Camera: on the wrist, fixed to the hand. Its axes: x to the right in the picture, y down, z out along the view.
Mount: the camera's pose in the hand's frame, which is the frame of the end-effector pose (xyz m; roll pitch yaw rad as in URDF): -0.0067 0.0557 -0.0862 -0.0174 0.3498 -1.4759
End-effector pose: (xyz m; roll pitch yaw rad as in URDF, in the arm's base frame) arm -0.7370 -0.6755 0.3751 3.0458 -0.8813 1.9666
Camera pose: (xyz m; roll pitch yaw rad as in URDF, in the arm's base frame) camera -0.6647 -0.7261 0.4279 2.2053 -0.2308 -2.6040
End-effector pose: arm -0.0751 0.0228 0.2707 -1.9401 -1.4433 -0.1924
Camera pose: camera -0.0749 -0.0796 0.2614 1.5231 -0.2166 2.9308
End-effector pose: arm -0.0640 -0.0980 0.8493 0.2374 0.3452 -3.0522
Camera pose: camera -0.0273 -0.1694 0.7851 -0.4055 0.5830 1.5360
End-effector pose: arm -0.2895 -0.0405 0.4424 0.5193 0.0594 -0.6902
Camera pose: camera -0.2388 0.0358 0.3957 -0.0363 0.8720 -2.1931
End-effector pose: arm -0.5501 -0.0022 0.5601 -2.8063 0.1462 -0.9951
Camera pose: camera -0.6166 -0.0484 0.6235 -2.9348 -0.6581 0.3461
